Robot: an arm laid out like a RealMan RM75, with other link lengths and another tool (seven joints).
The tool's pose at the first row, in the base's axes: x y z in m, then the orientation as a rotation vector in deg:
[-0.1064 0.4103 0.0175 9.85 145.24 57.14]
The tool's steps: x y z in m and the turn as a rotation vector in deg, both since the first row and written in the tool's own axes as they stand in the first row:
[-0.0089 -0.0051 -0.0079 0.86 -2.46 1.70]
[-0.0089 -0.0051 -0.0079 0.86 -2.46 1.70]
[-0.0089 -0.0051 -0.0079 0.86 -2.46 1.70]
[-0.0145 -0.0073 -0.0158 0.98 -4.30 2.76]
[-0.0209 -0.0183 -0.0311 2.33 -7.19 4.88]
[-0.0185 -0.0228 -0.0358 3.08 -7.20 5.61]
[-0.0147 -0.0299 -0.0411 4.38 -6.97 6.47]
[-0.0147 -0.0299 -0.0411 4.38 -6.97 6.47]
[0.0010 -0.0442 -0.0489 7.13 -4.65 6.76]
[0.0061 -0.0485 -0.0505 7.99 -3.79 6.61]
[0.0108 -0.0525 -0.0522 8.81 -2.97 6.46]
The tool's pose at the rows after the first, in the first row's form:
[-0.1014 0.3993 0.0222 13.37 143.72 55.89]
[-0.1014 0.3993 0.0222 13.37 143.72 55.89]
[-0.1014 0.3993 0.0222 13.37 143.72 55.89]
[-0.0995 0.3913 0.0278 15.55 142.24 55.52]
[-0.0997 0.3720 0.0325 19.82 140.50 53.65]
[-0.1037 0.3663 0.0318 20.97 140.94 52.97]
[-0.1091 0.3588 0.0293 22.34 141.87 51.72]
[-0.1091 0.3588 0.0293 22.34 141.87 51.72]
[-0.1261 0.3474 0.0196 22.57 145.38 49.10]
[-0.1313 0.3446 0.0161 22.28 146.57 48.21]
[-0.1361 0.3418 0.0130 21.99 147.70 47.36]

